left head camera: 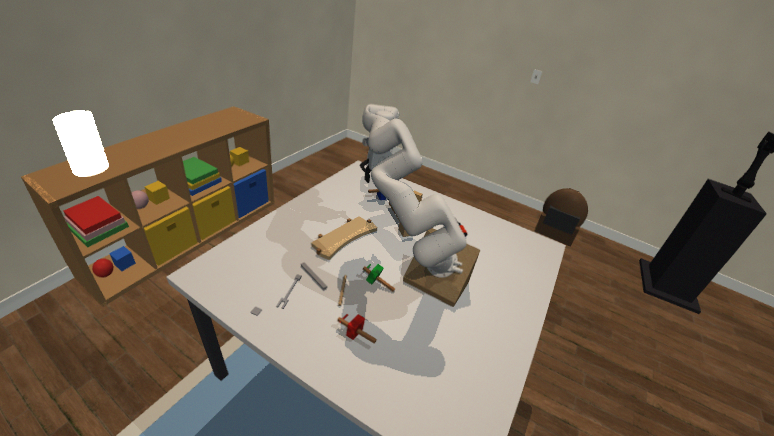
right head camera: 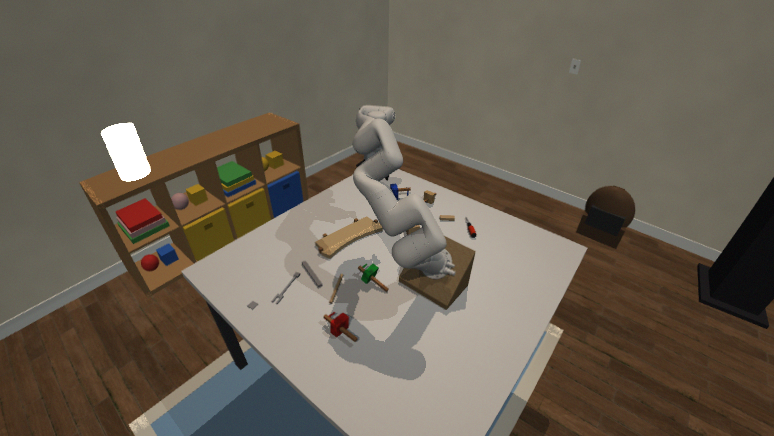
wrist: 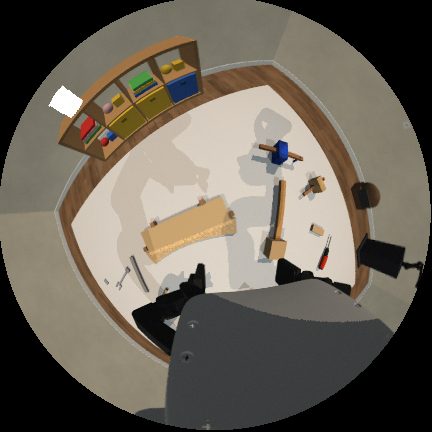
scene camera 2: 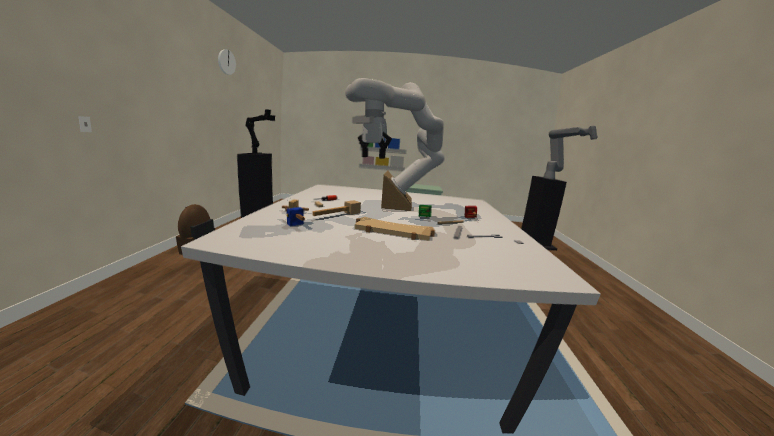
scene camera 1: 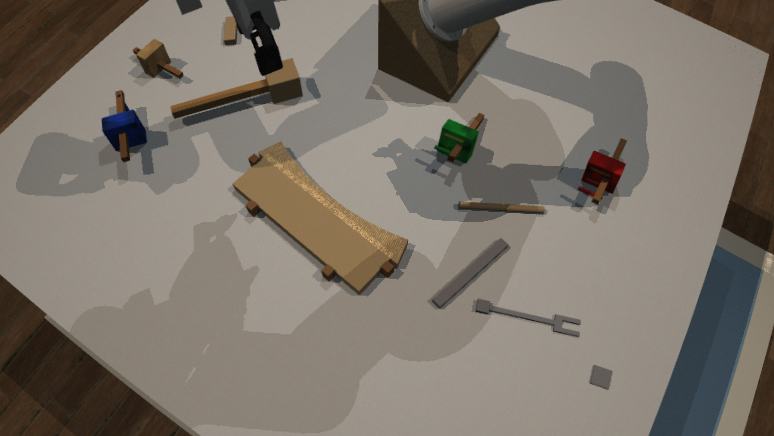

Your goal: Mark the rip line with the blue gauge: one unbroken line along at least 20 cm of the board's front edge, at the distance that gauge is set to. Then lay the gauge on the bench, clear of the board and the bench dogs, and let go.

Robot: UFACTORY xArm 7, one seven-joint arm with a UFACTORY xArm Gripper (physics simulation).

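Seen in the pictures: gripper, between the fingertips: (wrist: 242, 273) (scene camera 2: 373, 157) (scene camera 1: 260, 49); arm's base, origin of its link: (right head camera: 436, 262) (scene camera 2: 398, 186) (scene camera 1: 442, 10).
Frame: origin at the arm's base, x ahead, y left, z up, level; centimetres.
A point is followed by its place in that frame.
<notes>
The blue gauge (left head camera: 381, 195) {x 47.1, y -39.4, z -7.9 cm} (right head camera: 394, 191) {x 46.6, y -39.7, z -5.4 cm} (scene camera 1: 124, 129) {x 49.1, y -40.6, z -5.6 cm} (scene camera 2: 295, 216) {x 50.8, y -41.3, z -6.9 cm} (wrist: 281, 152) {x 47.9, y -40.7, z -4.4 cm} lies on the bench beyond the mallet's handle end, apart from the board. The board (left head camera: 343, 236) {x 45.6, y -0.1, z -9.0 cm} (right head camera: 349, 236) {x 44.6, y -0.5, z -9.0 cm} (scene camera 1: 308, 216) {x 47.1, y -2.4, z -9.0 cm} (scene camera 2: 395, 229) {x 50.4, y -1.3, z -9.0 cm} (wrist: 185, 222) {x 47.8, y -4.1, z -9.0 cm} has one straight long edge and one hollowed long edge; its upper face looks plain. Small brown bench dogs (scene camera 1: 252, 207) {x 50.3, y -11.5, z -8.5 cm} (wrist: 202, 202) {x 49.5, y -12.0, z -8.5 cm} stand at its straight edge and ends. My gripper (scene camera 2: 373, 156) {x 38.3, y -12.5, z 17.1 cm} (wrist: 242, 273) {x 38.3, y -12.5, z 17.1 cm} is open and empty, high above the bench near the mallet head, away from the gauge. In scene camera 1 part of it shows.
A mallet (scene camera 1: 284, 81) {x 26.0, y -20.3, z -5.7 cm} (wrist: 275, 248) {x 25.4, y -21.9, z -5.6 cm} lies between gauge and arm base. A plain wooden gauge (scene camera 1: 153, 57) {x 32.0, y -48.5, z -6.6 cm}, green gauge (scene camera 1: 457, 140) {x 23.0, y 13.9, z -6.0 cm}, red gauge (scene camera 1: 602, 172) {x 16.8, y 39.4, z -5.9 cm}, dowel (scene camera 1: 501, 207) {x 29.5, y 25.8, z -9.9 cm}, grey bar (scene camera 1: 471, 272) {x 43.1, y 26.0, z -9.9 cm}, forked tool (scene camera 1: 522, 315) {x 45.9, y 36.3, z -10.4 cm}, grey square (scene camera 1: 601, 376) {x 49.3, y 51.4, z -10.7 cm} and screwdriver (wrist: 324, 259) {x 2.1, y -38.9, z -8.5 cm} also lie there.
</notes>
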